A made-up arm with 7 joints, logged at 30 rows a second.
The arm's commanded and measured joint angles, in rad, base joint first. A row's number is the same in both.
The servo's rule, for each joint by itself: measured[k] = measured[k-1] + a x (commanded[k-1-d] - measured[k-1]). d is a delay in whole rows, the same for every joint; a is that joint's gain. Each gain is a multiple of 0.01, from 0.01 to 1. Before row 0 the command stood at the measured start. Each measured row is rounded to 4 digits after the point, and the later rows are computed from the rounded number. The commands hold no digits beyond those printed.
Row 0, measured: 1.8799, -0.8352, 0.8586, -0.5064, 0.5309, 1.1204, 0.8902
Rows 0 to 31, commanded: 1.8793, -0.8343, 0.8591, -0.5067, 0.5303, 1.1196, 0.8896; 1.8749, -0.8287, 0.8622, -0.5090, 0.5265, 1.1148, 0.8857; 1.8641, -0.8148, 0.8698, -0.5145, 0.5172, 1.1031, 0.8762; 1.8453, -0.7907, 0.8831, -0.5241, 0.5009, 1.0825, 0.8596; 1.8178, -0.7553, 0.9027, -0.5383, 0.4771, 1.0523, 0.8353; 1.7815, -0.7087, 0.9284, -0.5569, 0.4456, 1.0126, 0.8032; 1.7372, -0.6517, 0.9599, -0.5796, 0.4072, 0.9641, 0.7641; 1.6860, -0.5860, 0.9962, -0.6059, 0.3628, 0.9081, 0.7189; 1.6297, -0.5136, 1.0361, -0.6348, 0.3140, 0.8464, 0.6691; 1.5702, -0.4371, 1.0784, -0.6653, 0.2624, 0.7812, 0.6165; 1.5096, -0.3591, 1.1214, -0.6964, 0.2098, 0.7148, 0.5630; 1.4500, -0.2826, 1.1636, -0.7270, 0.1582, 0.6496, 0.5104; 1.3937, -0.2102, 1.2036, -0.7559, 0.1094, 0.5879, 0.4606; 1.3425, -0.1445, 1.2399, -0.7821, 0.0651, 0.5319, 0.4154; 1.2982, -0.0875, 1.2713, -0.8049, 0.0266, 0.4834, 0.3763; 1.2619, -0.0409, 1.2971, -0.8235, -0.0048, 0.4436, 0.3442; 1.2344, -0.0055, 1.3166, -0.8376, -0.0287, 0.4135, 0.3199; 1.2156, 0.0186, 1.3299, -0.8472, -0.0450, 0.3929, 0.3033; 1.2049, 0.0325, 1.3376, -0.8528, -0.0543, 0.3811, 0.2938; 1.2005, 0.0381, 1.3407, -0.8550, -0.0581, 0.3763, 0.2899; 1.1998, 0.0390, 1.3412, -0.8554, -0.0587, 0.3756, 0.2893; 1.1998, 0.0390, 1.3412, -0.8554, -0.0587, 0.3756, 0.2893; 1.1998, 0.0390, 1.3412, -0.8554, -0.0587, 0.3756, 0.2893; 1.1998, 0.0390, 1.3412, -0.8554, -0.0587, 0.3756, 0.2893; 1.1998, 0.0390, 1.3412, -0.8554, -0.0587, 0.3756, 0.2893; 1.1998, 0.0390, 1.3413, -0.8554, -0.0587, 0.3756, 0.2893; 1.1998, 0.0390, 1.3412, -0.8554, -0.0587, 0.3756, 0.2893; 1.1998, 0.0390, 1.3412, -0.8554, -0.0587, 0.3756, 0.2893; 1.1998, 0.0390, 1.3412, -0.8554, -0.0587, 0.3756, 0.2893; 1.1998, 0.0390, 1.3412, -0.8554, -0.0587, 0.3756, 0.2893; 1.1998, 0.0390, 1.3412, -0.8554, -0.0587, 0.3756, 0.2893; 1.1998, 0.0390, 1.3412, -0.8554, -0.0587, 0.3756, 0.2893
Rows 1 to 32, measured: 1.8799, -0.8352, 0.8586, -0.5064, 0.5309, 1.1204, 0.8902; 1.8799, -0.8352, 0.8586, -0.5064, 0.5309, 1.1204, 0.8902; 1.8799, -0.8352, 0.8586, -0.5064, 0.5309, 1.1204, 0.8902; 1.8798, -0.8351, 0.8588, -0.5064, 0.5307, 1.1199, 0.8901; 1.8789, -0.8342, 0.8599, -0.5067, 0.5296, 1.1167, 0.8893; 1.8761, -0.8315, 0.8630, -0.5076, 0.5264, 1.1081, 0.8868; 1.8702, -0.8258, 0.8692, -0.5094, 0.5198, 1.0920, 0.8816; 1.8602, -0.8159, 0.8796, -0.5126, 0.5087, 1.0670, 0.8728; 1.8452, -0.8009, 0.8947, -0.5175, 0.4923, 1.0327, 0.8596; 1.8247, -0.7800, 0.9149, -0.5243, 0.4702, 0.9895, 0.8415; 1.7983, -0.7528, 0.9401, -0.5333, 0.4423, 0.9382, 0.8182; 1.7663, -0.7193, 0.9699, -0.5445, 0.4089, 0.8804, 0.7899; 1.7290, -0.6798, 1.0035, -0.5578, 0.3708, 0.8179, 0.7570; 1.6873, -0.6349, 1.0400, -0.5730, 0.3289, 0.7529, 0.7201; 1.6422, -0.5856, 1.0783, -0.5899, 0.2845, 0.6878, 0.6803; 1.5950, -0.5330, 1.1171, -0.6082, 0.2390, 0.6249, 0.6386; 1.5470, -0.4786, 1.1552, -0.6273, 0.1938, 0.5663, 0.5962; 1.4997, -0.4238, 1.1912, -0.6468, 0.1503, 0.5141, 0.5544; 1.4545, -0.3702, 1.2240, -0.6662, 0.1100, 0.4697, 0.5145; 1.4127, -0.3191, 1.2527, -0.6851, 0.0739, 0.4343, 0.4775; 1.3753, -0.2718, 1.2766, -0.7029, 0.0430, 0.4082, 0.4444; 1.3429, -0.2292, 1.2955, -0.7194, 0.0177, 0.3911, 0.4158; 1.3158, -0.1918, 1.3095, -0.7343, -0.0020, 0.3818, 0.3919; 1.2938, -0.1595, 1.3193, -0.7476, -0.0167, 0.3779, 0.3724; 1.2759, -0.1317, 1.3261, -0.7595, -0.0276, 0.3765, 0.3566; 1.2614, -0.1078, 1.3308, -0.7700, -0.0357, 0.3759, 0.3438; 1.2497, -0.0872, 1.3340, -0.7794, -0.0417, 0.3757, 0.3334; 1.2402, -0.0695, 1.3362, -0.7878, -0.0461, 0.3756, 0.3250; 1.2325, -0.0543, 1.3378, -0.7952, -0.0494, 0.3756, 0.3182; 1.2263, -0.0412, 1.3389, -0.8018, -0.0518, 0.3756, 0.3127; 1.2213, -0.0300, 1.3396, -0.8077, -0.0536, 0.3756, 0.3083; 1.2172, -0.0203, 1.3401, -0.8129, -0.0549, 0.3756, 0.3047
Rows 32 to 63, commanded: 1.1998, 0.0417, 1.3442, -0.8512, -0.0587, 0.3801, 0.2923; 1.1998, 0.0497, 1.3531, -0.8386, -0.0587, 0.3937, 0.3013; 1.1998, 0.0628, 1.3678, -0.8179, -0.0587, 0.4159, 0.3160; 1.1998, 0.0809, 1.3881, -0.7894, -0.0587, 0.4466, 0.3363; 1.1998, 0.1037, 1.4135, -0.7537, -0.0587, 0.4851, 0.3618; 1.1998, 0.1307, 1.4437, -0.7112, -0.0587, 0.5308, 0.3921; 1.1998, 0.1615, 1.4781, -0.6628, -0.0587, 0.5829, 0.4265; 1.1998, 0.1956, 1.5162, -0.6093, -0.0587, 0.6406, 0.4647; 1.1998, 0.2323, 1.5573, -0.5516, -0.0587, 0.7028, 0.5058; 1.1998, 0.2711, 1.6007, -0.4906, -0.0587, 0.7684, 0.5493; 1.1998, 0.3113, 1.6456, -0.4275, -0.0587, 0.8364, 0.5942; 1.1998, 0.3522, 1.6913, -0.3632, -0.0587, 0.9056, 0.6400; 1.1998, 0.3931, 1.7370, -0.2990, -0.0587, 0.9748, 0.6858; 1.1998, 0.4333, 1.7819, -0.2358, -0.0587, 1.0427, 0.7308; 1.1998, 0.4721, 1.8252, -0.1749, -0.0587, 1.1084, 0.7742; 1.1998, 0.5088, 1.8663, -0.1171, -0.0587, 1.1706, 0.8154; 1.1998, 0.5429, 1.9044, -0.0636, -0.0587, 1.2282, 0.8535; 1.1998, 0.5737, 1.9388, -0.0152, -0.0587, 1.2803, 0.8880; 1.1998, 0.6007, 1.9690, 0.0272, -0.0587, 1.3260, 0.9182; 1.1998, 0.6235, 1.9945, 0.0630, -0.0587, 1.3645, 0.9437; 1.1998, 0.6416, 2.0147, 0.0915, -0.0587, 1.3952, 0.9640; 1.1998, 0.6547, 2.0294, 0.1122, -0.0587, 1.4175, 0.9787; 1.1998, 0.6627, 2.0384, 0.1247, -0.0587, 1.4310, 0.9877; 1.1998, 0.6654, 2.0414, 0.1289, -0.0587, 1.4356, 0.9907; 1.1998, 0.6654, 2.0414, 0.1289, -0.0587, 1.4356, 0.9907; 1.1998, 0.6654, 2.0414, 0.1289, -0.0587, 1.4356, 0.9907; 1.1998, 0.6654, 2.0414, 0.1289, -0.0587, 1.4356, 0.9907; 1.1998, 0.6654, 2.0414, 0.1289, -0.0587, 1.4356, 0.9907; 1.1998, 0.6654, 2.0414, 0.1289, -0.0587, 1.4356, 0.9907; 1.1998, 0.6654, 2.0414, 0.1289, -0.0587, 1.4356, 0.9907; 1.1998, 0.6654, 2.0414, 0.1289, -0.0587, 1.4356, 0.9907; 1.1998, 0.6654, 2.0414, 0.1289, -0.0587, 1.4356, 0.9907
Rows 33 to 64, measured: 1.2139, -0.0120, 1.3404, -0.8176, -0.0559, 0.3756, 0.3018; 1.2112, -0.0049, 1.3406, -0.8218, -0.0566, 0.3756, 0.2994; 1.2090, 0.0012, 1.3408, -0.8255, -0.0571, 0.3756, 0.2975; 1.2073, 0.0069, 1.3419, -0.8283, -0.0575, 0.3784, 0.2965; 1.2059, 0.0129, 1.3454, -0.8294, -0.0578, 0.3880, 0.2974; 1.2047, 0.0199, 1.3523, -0.8281, -0.0580, 0.4056, 0.3009; 1.2038, 0.0284, 1.3634, -0.8238, -0.0582, 0.4314, 0.3076; 1.2030, 0.0389, 1.3789, -0.8161, -0.0583, 0.4652, 0.3179; 1.2024, 0.0518, 1.3990, -0.8046, -0.0584, 0.5065, 0.3320; 1.2019, 0.0672, 1.4235, -0.7890, -0.0585, 0.5546, 0.3500; 1.2015, 0.0852, 1.4522, -0.7692, -0.0586, 0.6088, 0.3718; 1.2012, 0.1058, 1.4848, -0.7453, -0.0586, 0.6680, 0.3973; 1.2009, 0.1289, 1.5207, -0.7173, -0.0586, 0.7313, 0.4262; 1.2007, 0.1544, 1.5594, -0.6854, -0.0586, 0.7975, 0.4581; 1.2005, 0.1821, 1.6003, -0.6500, -0.0586, 0.8656, 0.4927; 1.2004, 0.2116, 1.6427, -0.6114, -0.0586, 0.9344, 0.5294; 1.2003, 0.2426, 1.6859, -0.5701, -0.0586, 1.0026, 0.5677; 1.2002, 0.2747, 1.7291, -0.5266, -0.0586, 1.0693, 0.6069; 1.2001, 0.3075, 1.7716, -0.4816, -0.0586, 1.1331, 0.6465; 1.2000, 0.3405, 1.8128, -0.4356, -0.0586, 1.1930, 0.6858; 1.2000, 0.3731, 1.8519, -0.3894, -0.0586, 1.2480, 0.7242; 1.2000, 0.4050, 1.8882, -0.3436, -0.0586, 1.2971, 0.7611; 1.2000, 0.4356, 1.9212, -0.2989, -0.0586, 1.3396, 0.7958; 1.2000, 0.4644, 1.9502, -0.2560, -0.0586, 1.3746, 0.8278; 1.2000, 0.4910, 1.9748, -0.2155, -0.0586, 1.4016, 0.8565; 1.2000, 0.5150, 1.9945, -0.1781, -0.0586, 1.4201, 0.8814; 1.2000, 0.5361, 2.0090, -0.1443, -0.0586, 1.4299, 0.9022; 1.2000, 0.5542, 2.0190, -0.1142, -0.0586, 1.4335, 0.9190; 1.2000, 0.5698, 2.0259, -0.0875, -0.0586, 1.4348, 0.9326; 1.2000, 0.5832, 2.0307, -0.0637, -0.0586, 1.4353, 0.9436; 1.2000, 0.5947, 2.0340, -0.0425, -0.0586, 1.4355, 0.9525; 1.2000, 0.6046, 2.0363, -0.0236, -0.0586, 1.4356, 0.9598
